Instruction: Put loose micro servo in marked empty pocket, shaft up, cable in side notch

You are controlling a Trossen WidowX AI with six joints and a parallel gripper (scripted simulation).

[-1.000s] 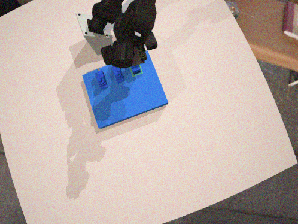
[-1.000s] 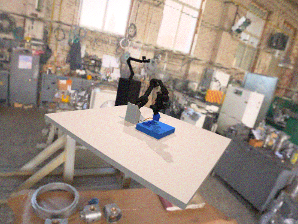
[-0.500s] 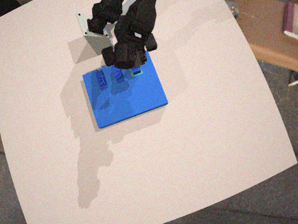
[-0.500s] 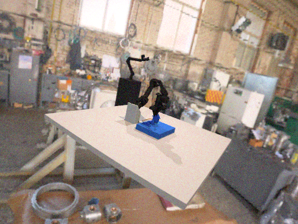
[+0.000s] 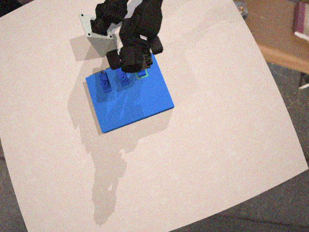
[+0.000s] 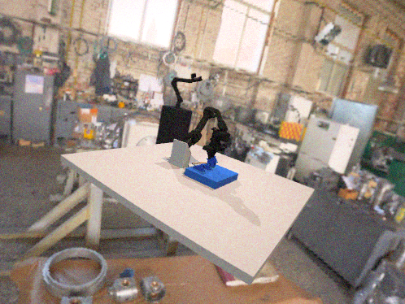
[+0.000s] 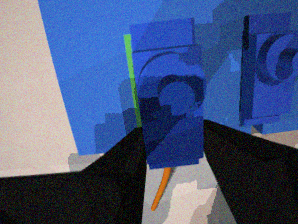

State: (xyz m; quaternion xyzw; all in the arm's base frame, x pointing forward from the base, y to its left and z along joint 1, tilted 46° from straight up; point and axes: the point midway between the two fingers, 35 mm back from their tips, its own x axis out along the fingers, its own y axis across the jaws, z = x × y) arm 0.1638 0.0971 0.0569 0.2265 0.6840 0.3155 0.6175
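My gripper tip is 13 cm short of the blue deck, 7 cm to the left of it and 7 cm above it.
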